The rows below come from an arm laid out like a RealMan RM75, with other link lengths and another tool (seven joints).
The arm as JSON. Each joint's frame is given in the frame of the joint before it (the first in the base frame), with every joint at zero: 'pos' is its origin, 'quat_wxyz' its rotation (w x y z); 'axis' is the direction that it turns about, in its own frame. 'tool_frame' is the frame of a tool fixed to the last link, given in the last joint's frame.
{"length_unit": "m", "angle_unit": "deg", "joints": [
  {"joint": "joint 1", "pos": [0.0, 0.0, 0.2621], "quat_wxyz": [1.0, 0.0, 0.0, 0.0], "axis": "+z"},
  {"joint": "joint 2", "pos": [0.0, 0.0, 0.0], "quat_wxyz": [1.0, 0.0, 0.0, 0.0], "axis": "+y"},
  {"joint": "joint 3", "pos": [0.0, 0.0, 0.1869], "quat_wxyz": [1.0, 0.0, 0.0, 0.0], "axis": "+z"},
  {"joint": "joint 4", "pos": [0.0, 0.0, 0.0], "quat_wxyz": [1.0, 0.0, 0.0, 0.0], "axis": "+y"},
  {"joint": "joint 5", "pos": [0.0, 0.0, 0.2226], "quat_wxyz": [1.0, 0.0, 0.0, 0.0], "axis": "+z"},
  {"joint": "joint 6", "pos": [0.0, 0.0, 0.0], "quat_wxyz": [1.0, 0.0, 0.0, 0.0], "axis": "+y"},
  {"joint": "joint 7", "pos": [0.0, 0.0, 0.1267], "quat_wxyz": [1.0, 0.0, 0.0, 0.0], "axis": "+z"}
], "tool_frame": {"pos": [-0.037, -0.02, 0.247], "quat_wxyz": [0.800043, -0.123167, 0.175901, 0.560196]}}
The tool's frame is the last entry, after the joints.
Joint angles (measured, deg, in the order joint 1, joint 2, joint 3, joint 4, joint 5, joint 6, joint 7), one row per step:
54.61, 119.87, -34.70, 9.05, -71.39, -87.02, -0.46
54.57, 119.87, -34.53, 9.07, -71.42, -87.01, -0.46
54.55, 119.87, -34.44, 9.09, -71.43, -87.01, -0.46
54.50, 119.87, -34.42, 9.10, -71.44, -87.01, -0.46
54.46, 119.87, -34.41, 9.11, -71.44, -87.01, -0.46
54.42, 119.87, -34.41, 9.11, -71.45, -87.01, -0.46
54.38, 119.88, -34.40, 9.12, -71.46, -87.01, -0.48
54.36, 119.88, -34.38, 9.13, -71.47, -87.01, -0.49
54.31, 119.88, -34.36, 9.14, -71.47, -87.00, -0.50
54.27, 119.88, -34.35, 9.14, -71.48, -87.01, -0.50
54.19, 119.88, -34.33, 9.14, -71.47, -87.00, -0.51
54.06, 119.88, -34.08, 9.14, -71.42, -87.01, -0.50
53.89, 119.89, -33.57, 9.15, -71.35, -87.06, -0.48
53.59, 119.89, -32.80, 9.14, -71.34, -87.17, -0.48
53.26, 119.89, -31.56, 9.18, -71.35, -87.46, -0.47
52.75, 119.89, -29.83, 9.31, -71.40, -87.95, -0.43
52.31, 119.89, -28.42, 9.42, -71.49, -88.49, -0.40
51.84, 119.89, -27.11, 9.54, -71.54, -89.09, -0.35
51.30, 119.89, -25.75, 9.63, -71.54, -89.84, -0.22
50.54, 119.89, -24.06, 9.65, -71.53, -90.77, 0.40
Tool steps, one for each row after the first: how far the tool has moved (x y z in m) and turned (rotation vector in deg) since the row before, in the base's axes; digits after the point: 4 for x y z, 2 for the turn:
0.0004, 0.0006, 0.0006, 0.05, 0.10, -0.12
0.0002, 0.0003, 0.0003, 0.02, 0.06, -0.07
0.0004, 0.0001, 0.0000, 0.00, 0.01, -0.06
0.0003, 0.0001, 0.0000, 0.00, 0.01, -0.05
0.0003, 0.0000, -0.0001, -0.01, -0.01, -0.03
0.0003, 0.0000, -0.0001, 0.00, 0.00, -0.04
0.0002, 0.0000, 0.0000, 0.00, 0.01, -0.03
0.0004, 0.0002, 0.0000, 0.01, 0.01, -0.07
0.0003, 0.0000, 0.0000, 0.00, 0.01, -0.03
0.0007, 0.0003, 0.0001, 0.02, 0.01, -0.10
0.0011, 0.0013, 0.0016, 0.15, 0.22, -0.28
0.0014, 0.0022, 0.0032, 0.27, 0.45, -0.44
0.0023, 0.0029, 0.0046, 0.43, 0.61, -0.60
0.0023, 0.0036, 0.0076, 0.65, 1.06, -0.74
0.0037, 0.0044, 0.0105, 0.84, 1.53, -1.03
0.0030, 0.0027, 0.0089, 0.71, 1.30, -0.73
0.0032, 0.0022, 0.0089, 0.69, 1.29, -0.69
0.0037, 0.0020, 0.0102, 0.77, 1.46, -0.70
0.0059, 0.0027, 0.0132, 0.72, 2.05, -0.97

